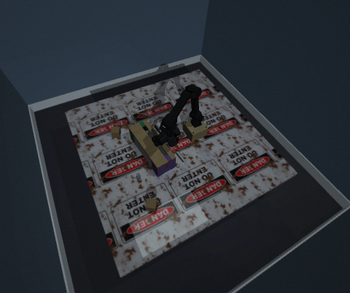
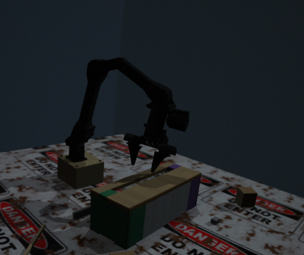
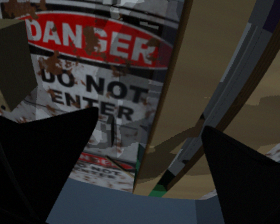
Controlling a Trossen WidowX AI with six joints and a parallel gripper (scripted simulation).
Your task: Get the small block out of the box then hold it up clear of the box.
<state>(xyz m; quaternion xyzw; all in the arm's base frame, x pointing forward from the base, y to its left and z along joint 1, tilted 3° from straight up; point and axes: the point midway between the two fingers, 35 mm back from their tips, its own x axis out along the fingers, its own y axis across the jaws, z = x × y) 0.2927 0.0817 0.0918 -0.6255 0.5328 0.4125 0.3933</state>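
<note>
Now: the box 4 cm ahead of my gripper tip, 4 cm to the right of it and 7 cm below it.
</note>
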